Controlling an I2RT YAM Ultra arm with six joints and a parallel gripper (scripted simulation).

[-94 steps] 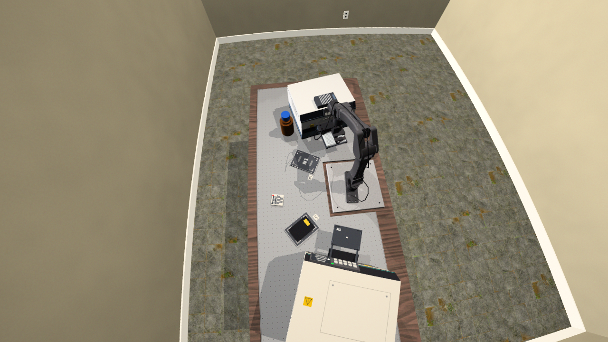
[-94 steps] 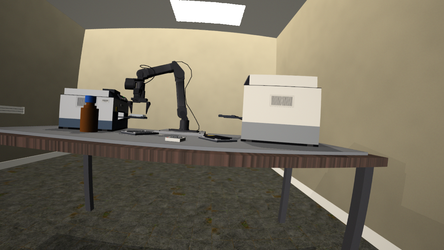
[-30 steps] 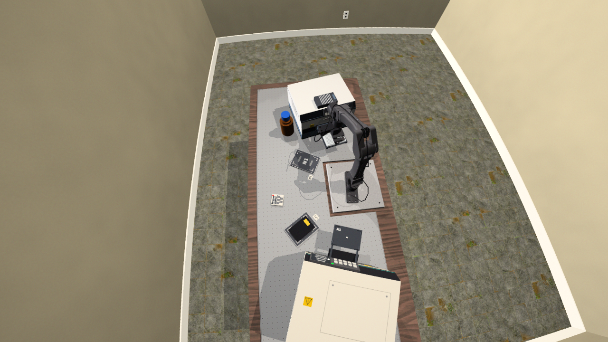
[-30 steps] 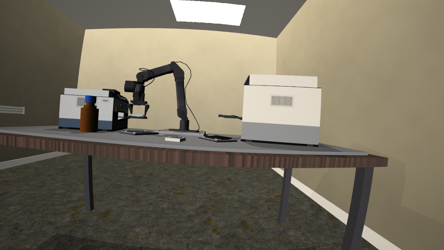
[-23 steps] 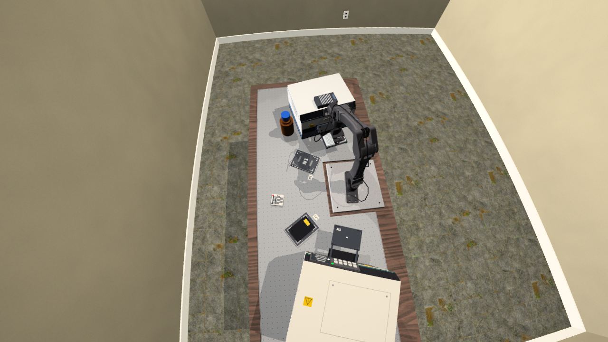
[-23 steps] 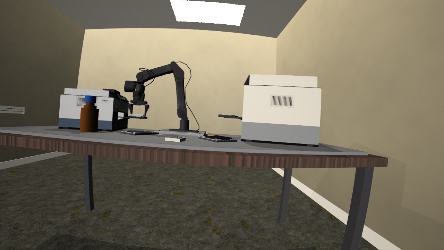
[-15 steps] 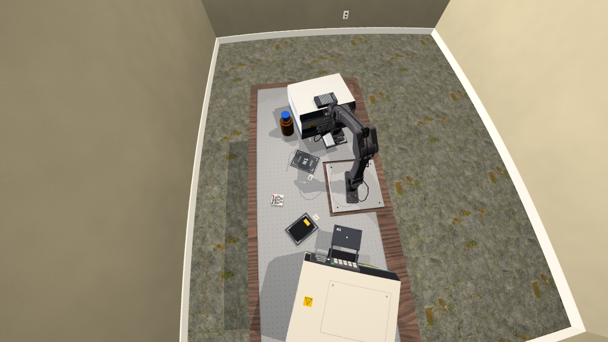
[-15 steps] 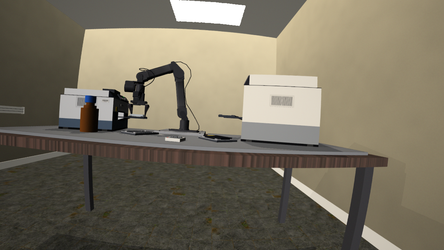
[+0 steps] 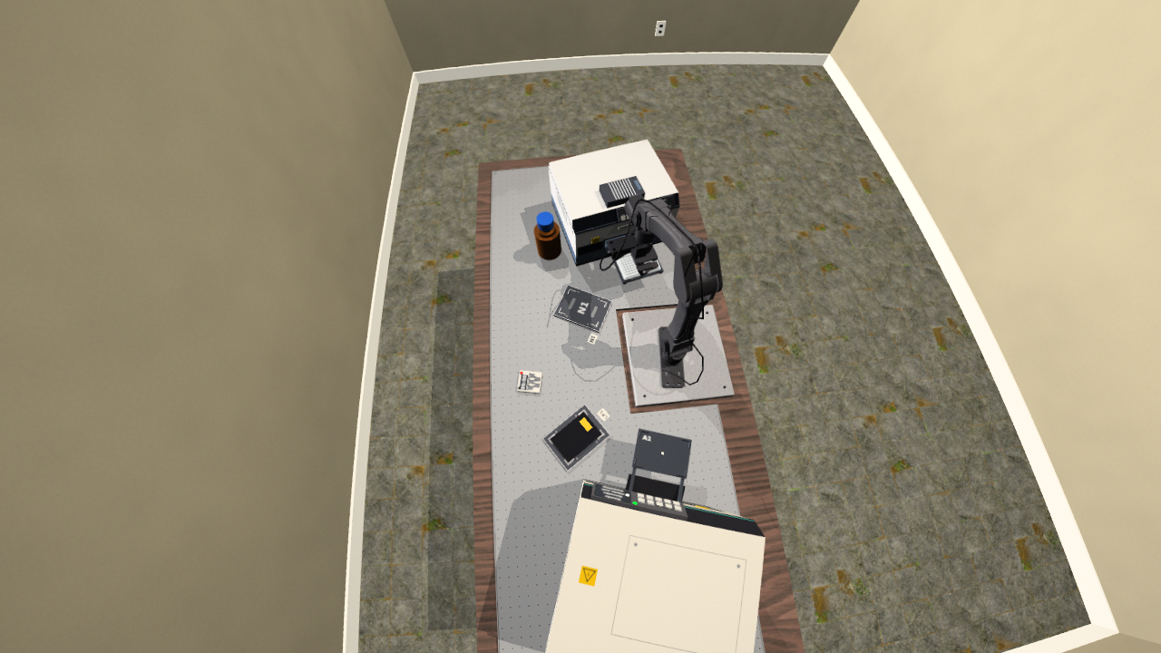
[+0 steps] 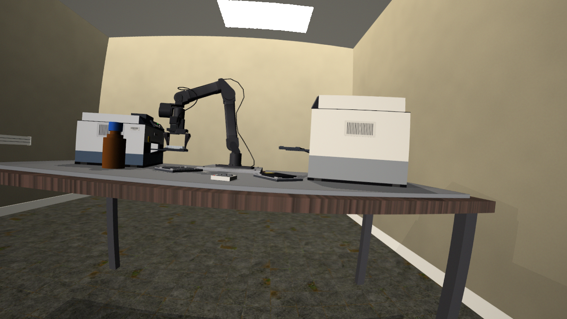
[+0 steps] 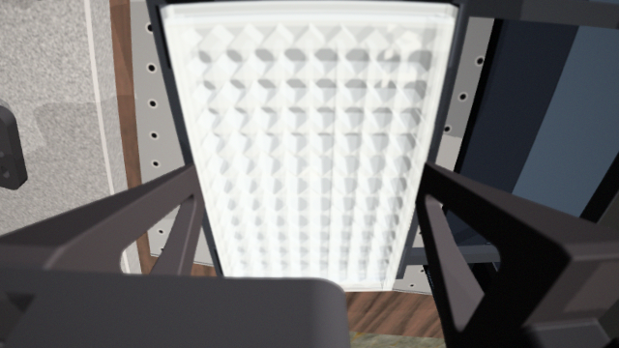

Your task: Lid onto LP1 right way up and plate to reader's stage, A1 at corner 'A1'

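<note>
The clear well plate is right at my hand. From my hand the other things lie so: LP1 tag (11 cm ahead, 47 cm to the left, 10 cm below); then lid (19 cm ahead, 54 cm to the left, 9 cm below); then capped brown bottle (30 cm ahead, 11 cm to the right, 1 cm above).
</note>
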